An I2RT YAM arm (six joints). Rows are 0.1 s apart.
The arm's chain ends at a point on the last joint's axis. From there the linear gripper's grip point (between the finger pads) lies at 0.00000 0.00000 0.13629 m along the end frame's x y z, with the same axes.
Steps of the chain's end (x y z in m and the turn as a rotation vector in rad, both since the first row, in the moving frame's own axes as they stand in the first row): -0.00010 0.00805 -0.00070 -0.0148 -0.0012 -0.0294; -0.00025 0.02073 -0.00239 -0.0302 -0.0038 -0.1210; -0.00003 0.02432 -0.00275 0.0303 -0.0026 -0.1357; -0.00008 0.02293 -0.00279 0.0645 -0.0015 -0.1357; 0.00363 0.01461 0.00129 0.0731 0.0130 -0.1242; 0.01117 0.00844 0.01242 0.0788 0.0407 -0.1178
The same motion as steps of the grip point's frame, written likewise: -0.00023 0.01007 -0.00072 -0.0148 -0.0012 -0.0294; -0.00052 0.02487 -0.00245 -0.0302 -0.0038 -0.1210; -0.00066 0.02023 -0.00281 0.0303 -0.0026 -0.1357; -0.00088 0.01419 -0.00307 0.0645 -0.0015 -0.1357; 0.00478 0.00457 0.00091 0.0731 0.0130 -0.1242; 0.01607 -0.00259 0.01188 0.0788 0.0407 -0.1178
